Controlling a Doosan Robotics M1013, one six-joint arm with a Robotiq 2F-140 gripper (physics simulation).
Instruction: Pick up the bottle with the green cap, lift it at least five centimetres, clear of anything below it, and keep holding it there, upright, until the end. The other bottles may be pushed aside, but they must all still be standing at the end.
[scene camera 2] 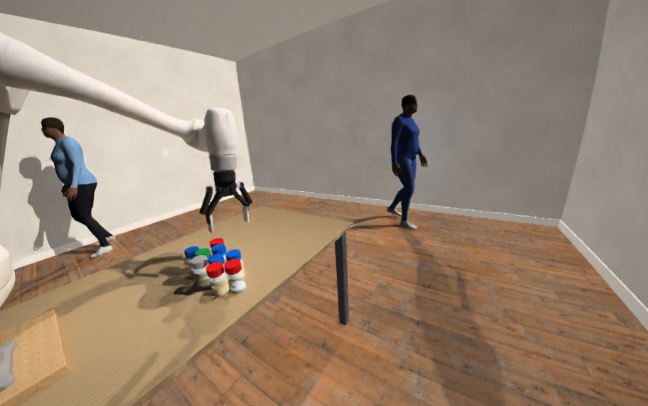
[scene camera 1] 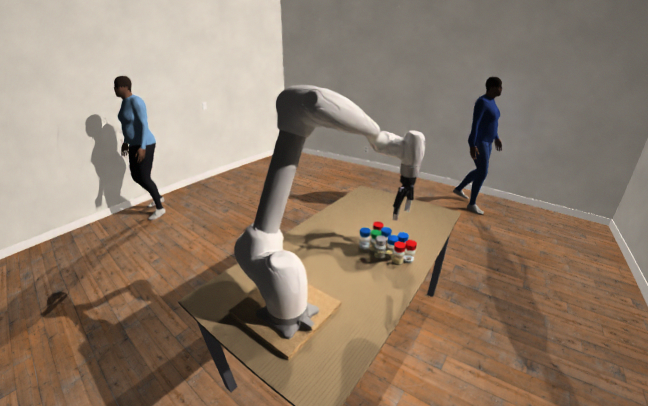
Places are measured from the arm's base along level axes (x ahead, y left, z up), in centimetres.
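Pixels of known places: gripper, fingertip midpoint: [scene camera 2: 230,226] [scene camera 1: 401,215]; arm's base, link origin: [scene camera 1: 287,313].
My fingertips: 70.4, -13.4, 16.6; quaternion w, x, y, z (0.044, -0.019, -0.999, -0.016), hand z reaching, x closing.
For each thing: its top centre in the pictures, then the offset to it from my fingertips, as dx, dy, dz. Level surfaces: height alone.
- bottle with the green cap, top centre: [scene camera 2: 201,251] [scene camera 1: 376,232] -9.2, +8.7, -8.7
- grey-capped bottle, top centre: [scene camera 2: 198,259] [scene camera 1: 381,238] -12.9, +4.0, -8.7
- blue-capped bottle, top centre: [scene camera 2: 191,249] [scene camera 1: 365,230] -10.7, +14.4, -8.7
- red-capped bottle, top centre: [scene camera 2: 216,241] [scene camera 1: 378,224] -1.2, +11.7, -8.7
- table, surface height: dz -19.2
The bottle with the green cap [scene camera 1: 375,234] [scene camera 2: 203,252] stands in a tight group of bottles on the table. Its body is mostly hidden by its neighbours. Around it are a grey-capped bottle [scene camera 1: 381,246] [scene camera 2: 199,265], a blue-capped bottle [scene camera 1: 365,238] [scene camera 2: 191,252] and a red-capped bottle [scene camera 1: 378,226] [scene camera 2: 217,243]. My gripper [scene camera 1: 402,212] [scene camera 2: 228,226] points down, open and empty, with its fingertips above the level of the caps. In the scene camera 1 view it is up and to the right of the green cap.
Two more red-capped bottles [scene camera 1: 399,253] [scene camera 2: 218,279] stand at the near side of the group, with several blue-capped ones behind them. The table [scene camera 1: 320,250] [scene camera 2: 125,320] carries the arm's wooden base board [scene camera 1: 327,303] [scene camera 2: 47,350]. Two people stand beyond the table.
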